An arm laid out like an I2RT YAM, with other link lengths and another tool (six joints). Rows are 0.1 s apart.
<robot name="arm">
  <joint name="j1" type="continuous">
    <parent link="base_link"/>
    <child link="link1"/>
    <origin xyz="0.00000 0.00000 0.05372" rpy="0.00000 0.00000 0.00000"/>
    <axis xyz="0 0 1"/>
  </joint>
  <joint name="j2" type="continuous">
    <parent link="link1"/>
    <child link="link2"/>
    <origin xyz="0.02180 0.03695 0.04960" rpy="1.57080 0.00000 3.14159"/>
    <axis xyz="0 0 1"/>
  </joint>
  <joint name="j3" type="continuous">
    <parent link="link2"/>
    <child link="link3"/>
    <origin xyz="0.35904 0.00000 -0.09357" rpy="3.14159 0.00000 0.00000"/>
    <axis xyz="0 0 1"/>
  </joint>
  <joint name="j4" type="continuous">
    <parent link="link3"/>
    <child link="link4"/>
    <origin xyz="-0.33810 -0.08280 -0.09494" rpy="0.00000 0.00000 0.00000"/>
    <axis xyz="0 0 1"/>
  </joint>
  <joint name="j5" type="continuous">
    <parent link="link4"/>
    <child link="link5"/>
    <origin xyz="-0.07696 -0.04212 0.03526" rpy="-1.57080 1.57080 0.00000"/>
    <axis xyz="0 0 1"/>
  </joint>
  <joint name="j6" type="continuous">
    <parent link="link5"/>
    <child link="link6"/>
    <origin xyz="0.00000 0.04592 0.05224" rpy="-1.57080 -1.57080 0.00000"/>
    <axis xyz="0 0 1"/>
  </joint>
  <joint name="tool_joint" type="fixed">
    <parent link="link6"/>
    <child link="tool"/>
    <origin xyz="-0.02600 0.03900 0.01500" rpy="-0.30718 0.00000 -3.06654"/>
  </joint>
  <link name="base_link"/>
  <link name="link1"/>
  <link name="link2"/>
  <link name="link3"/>
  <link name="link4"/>
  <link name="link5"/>
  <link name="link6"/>
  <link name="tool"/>
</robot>
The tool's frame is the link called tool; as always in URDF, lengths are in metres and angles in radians. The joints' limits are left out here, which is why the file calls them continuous.
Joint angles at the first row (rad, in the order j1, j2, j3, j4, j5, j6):
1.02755 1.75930 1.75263 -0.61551 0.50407 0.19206
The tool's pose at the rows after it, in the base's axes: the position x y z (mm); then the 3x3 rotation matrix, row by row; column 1 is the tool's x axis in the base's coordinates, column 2 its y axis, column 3 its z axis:
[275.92 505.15 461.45], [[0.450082 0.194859 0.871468], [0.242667 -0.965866 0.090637], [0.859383 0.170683 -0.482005]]
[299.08 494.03 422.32], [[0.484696 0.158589 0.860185], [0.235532 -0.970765 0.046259], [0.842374 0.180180 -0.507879]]
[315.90 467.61 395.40], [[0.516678 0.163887 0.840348], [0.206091 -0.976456 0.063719], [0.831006 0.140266 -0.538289]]
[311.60 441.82 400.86], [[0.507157 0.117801 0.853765], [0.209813 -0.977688 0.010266], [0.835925 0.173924 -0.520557]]
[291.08 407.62 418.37], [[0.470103 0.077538 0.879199], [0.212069 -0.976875 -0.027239], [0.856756 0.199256 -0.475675]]
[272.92 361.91 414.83], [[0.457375 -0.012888 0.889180], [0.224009 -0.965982 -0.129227], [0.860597 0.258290 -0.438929]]
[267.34 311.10 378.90], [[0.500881 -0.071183 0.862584], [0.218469 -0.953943 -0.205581], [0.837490 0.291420 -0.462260]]
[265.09 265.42 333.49], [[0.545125 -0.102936 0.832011], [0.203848 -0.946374 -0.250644], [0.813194 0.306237 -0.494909]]
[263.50 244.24 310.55], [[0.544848 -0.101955 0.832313], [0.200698 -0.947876 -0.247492], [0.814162 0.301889 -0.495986]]
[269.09 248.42 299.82], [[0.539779 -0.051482 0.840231], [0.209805 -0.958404 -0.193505], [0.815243 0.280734 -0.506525]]
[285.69 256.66 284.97], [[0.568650 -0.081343 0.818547], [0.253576 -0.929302 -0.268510], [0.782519 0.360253 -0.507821]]
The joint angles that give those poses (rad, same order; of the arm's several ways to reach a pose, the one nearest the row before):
1.07081 1.79990 1.77396 -0.60325 0.51881 0.25160
1.02564 1.79507 1.66572 -0.53414 0.50635 0.26576
0.96685 1.75032 1.53136 -0.43834 0.42943 0.27083
0.95114 1.68551 1.47646 -0.45545 0.47364 0.25809
0.95106 1.57189 1.39916 -0.46550 0.53127 0.23069
0.93917 1.44504 1.27847 -0.49392 0.62790 0.22200
0.87840 1.33137 1.10104 -0.48399 0.63154 0.23476
0.79708 1.23975 0.91851 -0.42551 0.59021 0.22743
0.74871 1.19372 0.81875 -0.34877 0.55138 0.19087
0.73176 1.21642 0.79557 -0.27635 0.48608 0.15844
0.72858 1.29433 0.83034 -0.30142 0.54354 0.14811

